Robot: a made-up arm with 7 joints.
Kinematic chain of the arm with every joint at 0, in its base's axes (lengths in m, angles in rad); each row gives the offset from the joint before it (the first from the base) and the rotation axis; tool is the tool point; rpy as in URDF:
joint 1: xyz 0 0 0.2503 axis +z
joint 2: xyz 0 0 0 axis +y
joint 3: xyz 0 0 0.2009 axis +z
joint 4: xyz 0.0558 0 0 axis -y
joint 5: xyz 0.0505 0 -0.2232 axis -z
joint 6: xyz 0 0 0 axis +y
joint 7: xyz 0.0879 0 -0.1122 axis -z
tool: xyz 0 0 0 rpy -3.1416 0 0
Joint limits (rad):
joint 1: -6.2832..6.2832
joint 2: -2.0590..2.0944
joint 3: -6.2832..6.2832
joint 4: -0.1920..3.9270
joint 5: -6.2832..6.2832
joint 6: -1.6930..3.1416
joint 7: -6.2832..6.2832
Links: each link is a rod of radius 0.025 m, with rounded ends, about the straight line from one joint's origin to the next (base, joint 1, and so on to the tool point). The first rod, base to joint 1, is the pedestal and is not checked.
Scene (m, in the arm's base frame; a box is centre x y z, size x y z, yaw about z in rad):
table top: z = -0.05
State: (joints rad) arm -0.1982 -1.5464 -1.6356 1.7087 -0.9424 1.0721 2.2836
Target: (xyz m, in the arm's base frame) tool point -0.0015 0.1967 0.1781
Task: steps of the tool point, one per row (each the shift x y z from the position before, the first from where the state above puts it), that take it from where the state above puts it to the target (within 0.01 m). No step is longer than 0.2 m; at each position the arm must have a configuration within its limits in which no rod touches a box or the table.
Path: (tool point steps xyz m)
1: 0.1384 -0.0289 -0.1002
2: 0.1551 0.0316 -0.0646
3: 0.1407 0.0861 -0.0145
4: 0.0963 0.1181 0.0402
5: 0.0047 0.1275 -0.0156
6: -0.0421 0.1143 0.0237
7: -0.0737 0.0720 0.0546
8: -0.0790 0.0156 0.0694

